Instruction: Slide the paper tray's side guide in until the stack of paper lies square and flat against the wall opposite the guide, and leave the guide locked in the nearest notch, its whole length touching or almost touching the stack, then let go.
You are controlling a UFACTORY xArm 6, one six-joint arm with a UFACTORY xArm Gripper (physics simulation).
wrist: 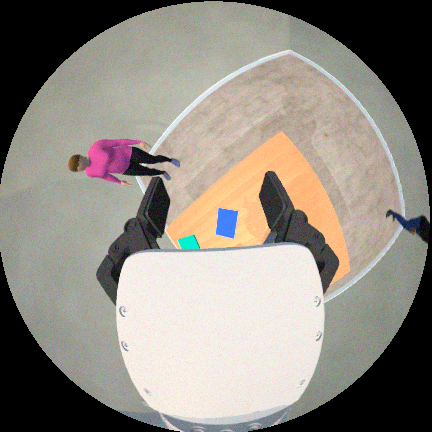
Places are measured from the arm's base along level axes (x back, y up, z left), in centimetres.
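Pixels of known places: gripper, fingertip midpoint: (pixel 213 183).
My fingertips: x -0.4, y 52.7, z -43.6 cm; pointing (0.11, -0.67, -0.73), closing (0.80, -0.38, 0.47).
Observation:
For each thing: its top centre in the pictures, then the offset to it from my fingertips. Level surfaces: height alone.
- orange wooden table at its surface level: dy -75.6 cm
- blue rectangular thing at its top centre: (pixel 225 223) dz +9.7, dx -31.1, dy -74.8 cm
- teal block at its top centre: (pixel 187 243) dz +9.3, dx -71.9, dy -73.8 cm
My gripper (pixel 213 183) is open, with nothing between its black fingers. It hangs above the orange wooden table (pixel 295 170). A blue rectangular thing (pixel 227 223) lies on the table, seen between and below the fingers. I cannot tell whether it is part of the paper stack or another object. The paper tray, its side guide and its notches cannot be made out in the wrist view; the white gripper housing hides the near part of the table.
A teal block (pixel 189 242) lies near the table's left edge, partly hidden by the housing. A faint wood-coloured shape (pixel 254 217) shows right of the blue thing. A person in a pink top (pixel 109 159) is at the left; another, partly cut off (pixel 421 227), is at the right.

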